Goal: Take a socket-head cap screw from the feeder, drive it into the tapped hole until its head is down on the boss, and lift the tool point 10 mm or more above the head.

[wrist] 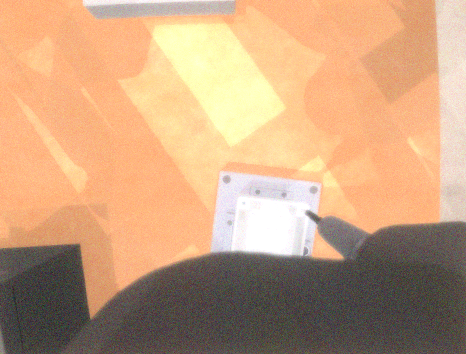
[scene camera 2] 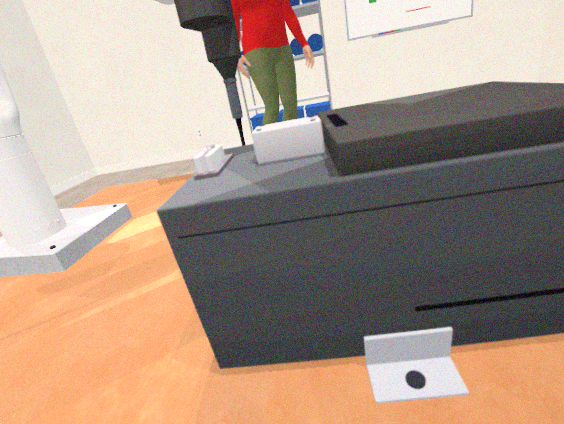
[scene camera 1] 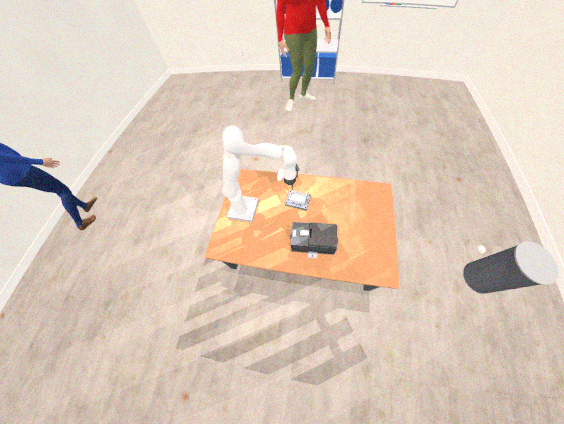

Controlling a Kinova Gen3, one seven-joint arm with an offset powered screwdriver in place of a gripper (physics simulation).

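Note:
The powered screwdriver, in place of a gripper (scene camera 1: pixel 292 188) (scene camera 2: pixel 243 143) (wrist: pixel 307 212), points down with its thin dark bit over the fixture. In the wrist view the tip overlaps the upper right corner of the white housing (scene camera 1: pixel 298 198) (wrist: pixel 270 227); its height above it cannot be told. Whether a screw is on the tip is too small to tell. The housing sits on a grey plate (scene camera 1: pixel 295 206) (wrist: pixel 220 215). The tapped hole and its boss cannot be made out clearly. The dark feeder (scene camera 1: pixel 322 241) (scene camera 2: pixel 300 270) (wrist: pixel 45 295) stands apart from the fixture; no screw can be made out on it.
A white block (scene camera 2: pixel 290 142) and a small white part (scene camera 2: pixel 210 159) sit on the feeder's top. A bracket with a dark disc (scene camera 1: pixel 312 255) (scene camera 2: pixel 442 377) lies at its front. The arm's base plate (scene camera 1: pixel 243 215) (scene camera 2: pixel 95 225) (wrist: pixel 160 7) stands at the table's left. Two people stand beyond the table.

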